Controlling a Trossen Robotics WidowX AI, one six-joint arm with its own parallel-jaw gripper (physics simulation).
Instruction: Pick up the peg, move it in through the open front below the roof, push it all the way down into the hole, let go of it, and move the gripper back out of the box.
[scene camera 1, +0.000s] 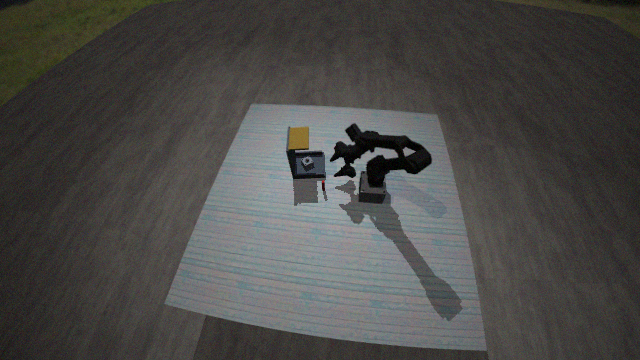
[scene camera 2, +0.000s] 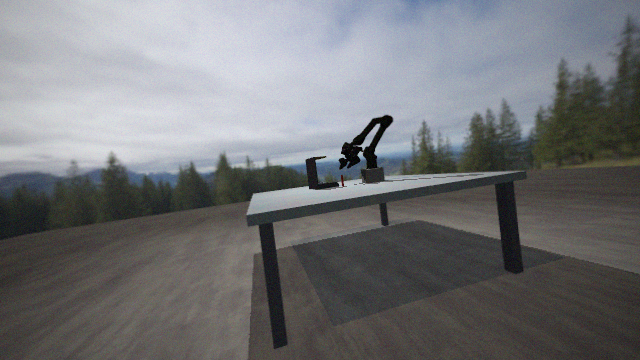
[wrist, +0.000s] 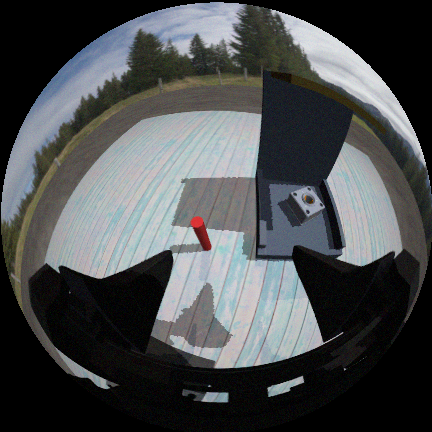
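Where they show: gripper, fingertip midpoint: (scene camera 1: 332, 168) (scene camera 2: 343, 168) (wrist: 234, 255); arm's base, link origin: (scene camera 1: 375, 181) (scene camera 2: 372, 168).
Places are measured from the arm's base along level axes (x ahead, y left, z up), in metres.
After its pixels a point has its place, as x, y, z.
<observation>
The red peg (scene camera 1: 323, 186) @(0.244, -0.008, -0.054) (scene camera 2: 342, 181) @(0.246, -0.011, -0.064) (wrist: 201, 234) @(0.238, -0.018, -0.039) stands upright on the table beside the box. The box (scene camera 1: 310, 176) @(0.312, -0.087, -0.081) (scene camera 2: 312, 174) @(0.408, -0.142, 0.008) (wrist: 305, 130) @(0.399, -0.158, 0.034) has a dark back wall, a low-rimmed floor and a yellow roof (scene camera 1: 299, 138) @(0.350, -0.159, 0.125) (wrist: 325, 91) @(0.307, -0.131, 0.120) over its rear part. A grey block with the hole (scene camera 1: 307, 161) @(0.331, -0.173, -0.065) (wrist: 307, 202) @(0.329, -0.176, -0.066) sits on the box floor, turned at an angle; its hole is empty. My gripper (scene camera 1: 333, 167) @(0.201, -0.060, 0.021) (scene camera 2: 345, 166) @(0.201, -0.060, 0.021) (wrist: 234, 255) @(0.201, -0.060, 0.021) is open and empty. It hangs above the table, outside the box's open front, and in the wrist view the peg shows beyond the gap between the fingers, nearer the left finger.
The box's low side rims (wrist: 334, 215) @(0.312, -0.237, -0.068) flank the block. The arm's base (scene camera 1: 372, 192) @(0.020, 0.057, -0.004) (scene camera 2: 372, 175) @(0.048, 0.058, -0.049) stands on the table (scene camera 1: 300, 280) @(0.337, 0.420, -0.098) (scene camera 2: 390, 192) @(0.358, 0.611, -0.101) to the right of the box in both scene views. Shadows of the box and arm lie on the table.
</observation>
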